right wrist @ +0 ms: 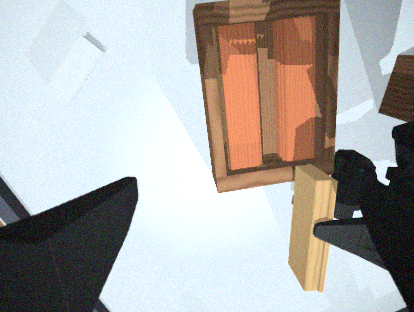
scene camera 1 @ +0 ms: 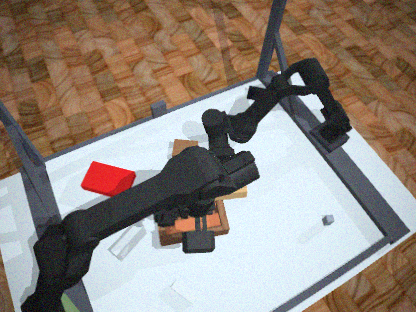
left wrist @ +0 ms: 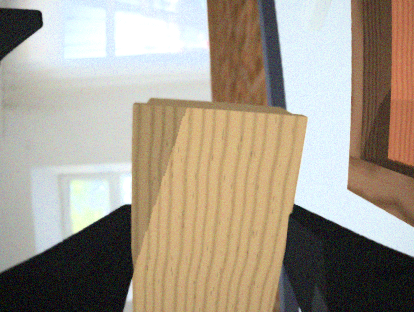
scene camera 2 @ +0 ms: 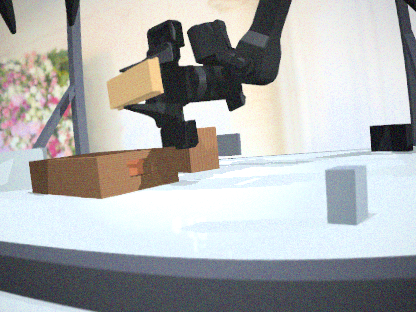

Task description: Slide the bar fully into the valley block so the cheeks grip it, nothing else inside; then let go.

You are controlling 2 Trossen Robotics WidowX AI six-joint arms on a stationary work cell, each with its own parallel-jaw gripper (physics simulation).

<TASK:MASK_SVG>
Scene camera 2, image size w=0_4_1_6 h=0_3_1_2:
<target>my left gripper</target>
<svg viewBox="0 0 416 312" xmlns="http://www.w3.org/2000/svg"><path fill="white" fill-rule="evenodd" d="M168 19L148 29L147 41L149 50L146 52L146 58L119 70L119 73L123 73L147 59L158 57L164 93L145 100L145 104L126 105L124 109L153 118L156 127L161 128L162 147L175 146L176 150L196 147L199 140L196 119L185 121L183 107L189 103L214 100L220 91L220 77L213 65L179 66L181 58L180 48L185 46L182 24L178 20Z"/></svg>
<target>pale wooden bar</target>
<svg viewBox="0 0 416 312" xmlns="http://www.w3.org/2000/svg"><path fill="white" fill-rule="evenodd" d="M158 57L147 59L107 81L110 109L121 111L126 105L138 104L164 93Z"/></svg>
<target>small grey cube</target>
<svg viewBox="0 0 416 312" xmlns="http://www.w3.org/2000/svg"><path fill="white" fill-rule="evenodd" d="M325 169L327 224L357 226L368 218L367 165L337 165Z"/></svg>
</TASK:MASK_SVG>
